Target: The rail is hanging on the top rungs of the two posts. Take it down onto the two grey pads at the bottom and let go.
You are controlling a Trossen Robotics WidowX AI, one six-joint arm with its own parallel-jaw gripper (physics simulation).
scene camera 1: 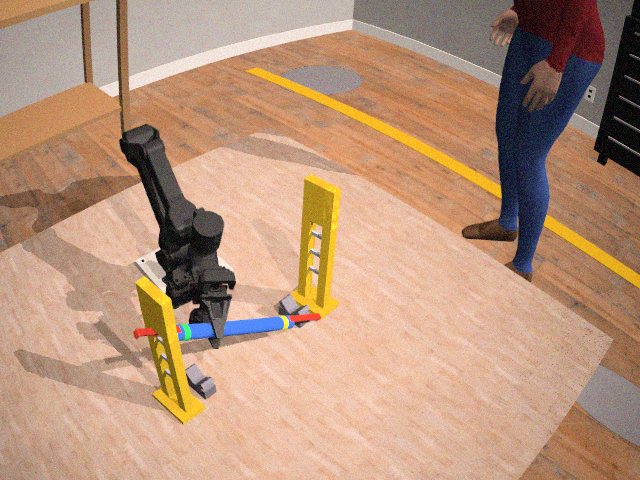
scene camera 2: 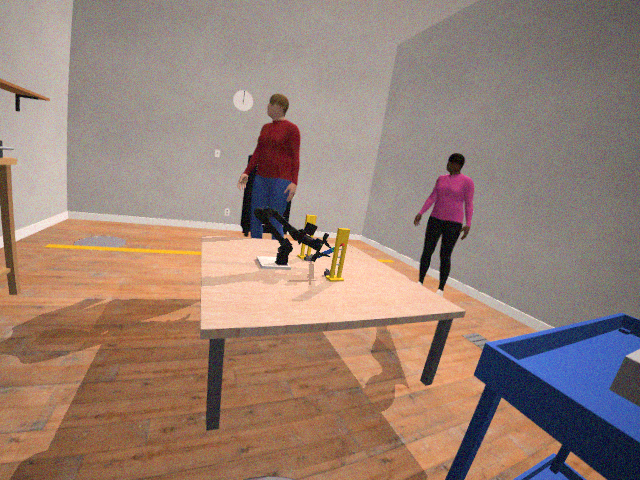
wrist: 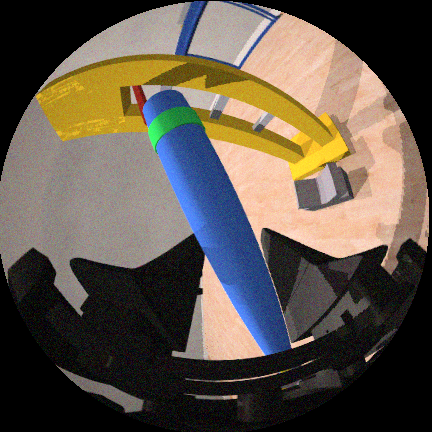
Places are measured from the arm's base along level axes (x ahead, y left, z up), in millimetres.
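Where they show: gripper, fingertip midpoint: (scene camera 1: pixel 218 343) (scene camera 2: pixel 332 253) (wrist: pixel 233 234); arm's base at its link origin: (scene camera 2: pixel 281 263).
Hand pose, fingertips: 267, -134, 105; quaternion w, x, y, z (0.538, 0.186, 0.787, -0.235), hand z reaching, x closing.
Note:
Things, the pixels of their top centre, and the offset from my fingertips, as dx, dy, dz. "spot": a spot on its surface instead. Level surfaces: height alone.
- green end at a spot on its surface: (wrist: pixel 141 102) spot: -36, -74, +70
- yellow end at a spot on its surface: (scene camera 1: pixel 306 317) spot: +20, +228, -89
- far post at a spot on its surface: (scene camera 1: pixel 318 206) (scene camera 2: pixel 311 222) spot: -14, +289, +133
- wooden table at its surface level: dz -122
The rail (scene camera 1: pixel 248 327) (scene camera 2: pixel 325 252) (wrist: pixel 215 215) is blue, with green and yellow bands and red end pins. My gripper (scene camera 1: pixel 217 329) (wrist: pixel 233 234) is shut on its blue middle, above the table. The red pin at the green end (scene camera 1: pixel 144 332) (wrist: pixel 141 102) passes through the opening of the near yellow post (scene camera 1: pixel 172 356) (scene camera 2: pixel 338 260) (wrist: pixel 85 112), close to its top rung. The red pin at the yellow end (scene camera 1: pixel 306 317) appears in front of the far post (scene camera 1: pixel 318 206) (scene camera 2: pixel 310 220), outside its rung opening. Grey notched pads (scene camera 1: pixel 200 381) (scene camera 1: pixel 289 304) (wrist: pixel 322 187) sit beside the post bases.
The posts stand on a wooden table (scene camera 1: pixel 413 335) (scene camera 2: pixel 289 310). The arm's white base plate (scene camera 2: pixel 268 262) is behind the rail. A person in red (scene camera 1: pixel 532 129) (scene camera 2: pixel 279 149) stands beyond the table, another in pink (scene camera 2: pixel 452 198) farther right. A blue cart (scene camera 2: pixel 568 361) stands at front right.

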